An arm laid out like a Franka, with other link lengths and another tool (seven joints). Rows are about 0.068 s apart.
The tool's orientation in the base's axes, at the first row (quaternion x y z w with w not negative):
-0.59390, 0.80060, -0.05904, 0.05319
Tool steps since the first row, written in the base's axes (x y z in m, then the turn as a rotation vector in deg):
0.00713, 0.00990, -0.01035, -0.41, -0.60, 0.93
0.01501, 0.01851, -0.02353, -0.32, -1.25, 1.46
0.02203, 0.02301, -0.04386, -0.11, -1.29, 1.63
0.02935, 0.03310, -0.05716, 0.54, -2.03, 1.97
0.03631, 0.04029, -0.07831, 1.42, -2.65, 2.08
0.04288, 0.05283, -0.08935, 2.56, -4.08, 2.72
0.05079, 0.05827, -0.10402, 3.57, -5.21, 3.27
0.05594, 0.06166, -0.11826, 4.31, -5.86, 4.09
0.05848, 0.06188, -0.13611, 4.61, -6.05, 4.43
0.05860, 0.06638, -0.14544, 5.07, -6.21, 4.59
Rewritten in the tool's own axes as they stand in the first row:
-0.01138, -0.00226, 0.01102, 0.68, 0.07, -0.96
-0.02170, -0.00515, 0.02498, 1.27, -0.29, -1.45
-0.02773, -0.00728, 0.04601, 1.24, -0.52, -1.59
-0.03930, -0.00919, 0.05996, 1.76, -1.40, -1.80
-0.04788, -0.01036, 0.08170, 2.10, -2.43, -1.75
-0.06162, -0.01122, 0.09322, 3.13, -4.02, -2.16
-0.06889, -0.01482, 0.10877, 3.91, -5.39, -2.51
-0.07341, -0.01646, 0.12352, 4.30, -6.40, -3.19
-0.07408, -0.01598, 0.14153, 4.39, -6.79, -3.47
-0.07828, -0.01333, 0.15062, 4.41, -7.30, -3.55

